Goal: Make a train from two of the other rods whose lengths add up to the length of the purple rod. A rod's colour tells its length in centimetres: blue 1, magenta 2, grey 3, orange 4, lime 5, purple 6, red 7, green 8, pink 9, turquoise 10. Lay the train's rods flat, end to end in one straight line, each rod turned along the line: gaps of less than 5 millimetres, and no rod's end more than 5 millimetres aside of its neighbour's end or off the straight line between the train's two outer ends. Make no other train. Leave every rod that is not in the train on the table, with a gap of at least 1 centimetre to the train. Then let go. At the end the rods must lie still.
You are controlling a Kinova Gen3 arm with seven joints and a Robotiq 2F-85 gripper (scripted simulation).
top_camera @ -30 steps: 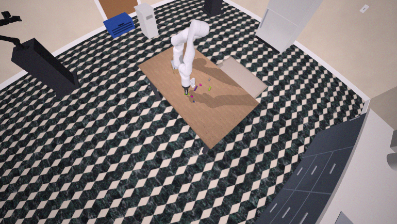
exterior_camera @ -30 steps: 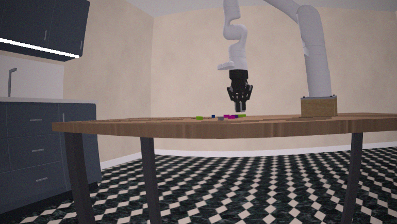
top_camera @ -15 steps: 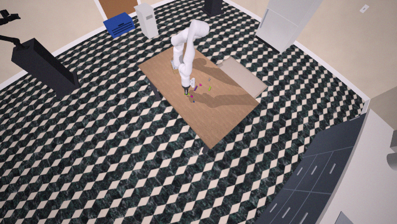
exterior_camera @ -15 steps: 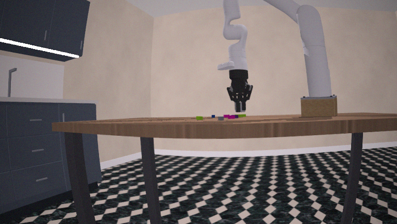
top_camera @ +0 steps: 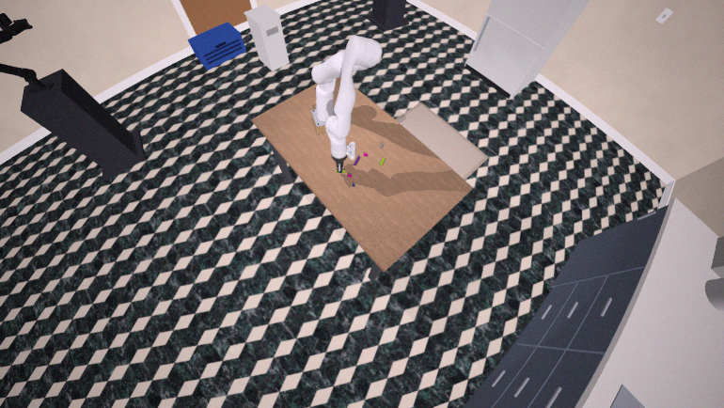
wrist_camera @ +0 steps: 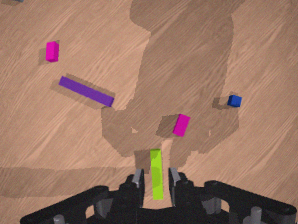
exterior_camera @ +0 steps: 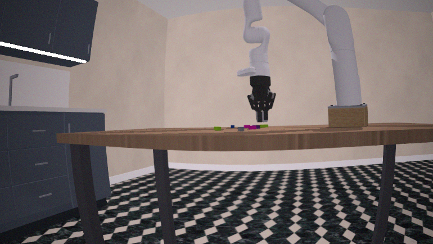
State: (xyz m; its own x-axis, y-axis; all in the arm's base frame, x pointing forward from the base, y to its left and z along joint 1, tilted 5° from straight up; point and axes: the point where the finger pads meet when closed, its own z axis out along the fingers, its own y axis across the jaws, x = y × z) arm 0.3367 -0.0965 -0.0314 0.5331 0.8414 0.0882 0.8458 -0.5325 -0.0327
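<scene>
Now: hand 11 cm short of the blue rod, 3 cm above it and 1 cm to the right of it. The rest, counted from my hand: purple rod: 11 cm to the left, 3 cm below, 1 cm behind; then grey rod: 29 cm to the left, 3 cm below, 3 cm behind.
</scene>
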